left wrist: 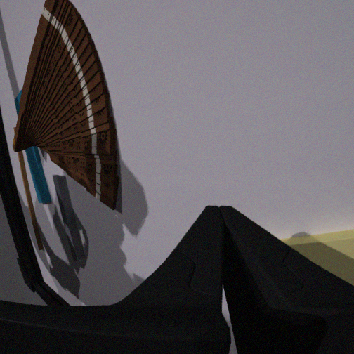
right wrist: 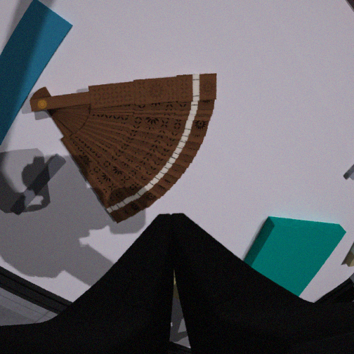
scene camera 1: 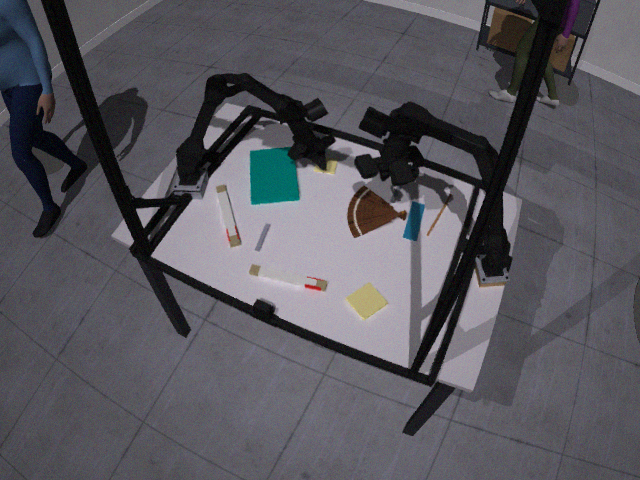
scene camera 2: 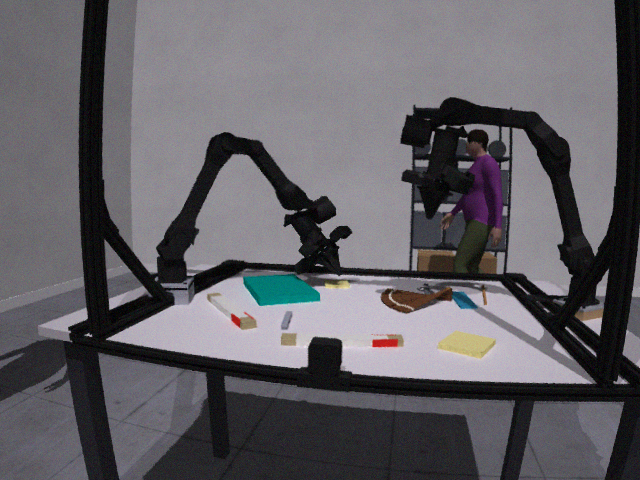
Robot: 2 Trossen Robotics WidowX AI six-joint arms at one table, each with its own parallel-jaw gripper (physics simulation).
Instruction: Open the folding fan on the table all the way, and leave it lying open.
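Places are measured from the left arm's base along level axes (x back, y left, z down), in metres.
Where they show: left gripper, fingertip midpoint: (scene camera 1: pixel 324 169) (scene camera 2: pixel 340 275); right gripper, fingertip midpoint: (scene camera 1: pixel 382 179) (scene camera 2: pixel 428 219); left arm's base at its link origin: (scene camera 1: pixel 189 178) (scene camera 2: pixel 171 280); right arm's base at its link origin: (scene camera 1: pixel 492 267).
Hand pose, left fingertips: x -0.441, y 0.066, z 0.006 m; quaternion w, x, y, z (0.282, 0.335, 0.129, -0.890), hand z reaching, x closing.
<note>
Things, the pixels of their top centre, and the offset from my left fingertips.
- teal block at its top centre: (scene camera 2: pixel 278 284) (scene camera 1: pixel 273 171) dx +0.168, dy -0.002, dz +0.022 m
- small yellow block at its top centre: (scene camera 2: pixel 336 281) (scene camera 1: pixel 326 163) dx -0.001, dy +0.060, dz +0.033 m
- thin stick at its top centre: (scene camera 1: pixel 440 213) dx -0.377, dy -0.121, dz +0.037 m
The brown folding fan (scene camera 1: pixel 368 212) (scene camera 2: pixel 405 299) (left wrist: pixel 65 100) (right wrist: pixel 145 127) lies on the table, partly spread into a wedge, with a white band near its outer edge. In the right wrist view its pivot end points left, beside a blue block (right wrist: pixel 30 60). My left gripper (scene camera 1: pixel 324 166) (scene camera 2: pixel 338 271) (left wrist: pixel 216 217) is shut and empty, low at the back of the table, apart from the fan. My right gripper (scene camera 1: pixel 383 178) (scene camera 2: pixel 431 215) (right wrist: pixel 170 225) is shut and empty, raised well above the table behind the fan.
A teal block (scene camera 1: pixel 273 175) (scene camera 2: pixel 281 289) and small yellow block (scene camera 1: pixel 330 166) are near my left gripper. A thin stick (scene camera 1: pixel 439 215) and grey bar (right wrist: pixel 40 185) lie near the pivot. Two white boxes (scene camera 1: pixel 227 211) (scene camera 1: pixel 284 277) and a yellow block (scene camera 1: pixel 366 301) lie farther off.
</note>
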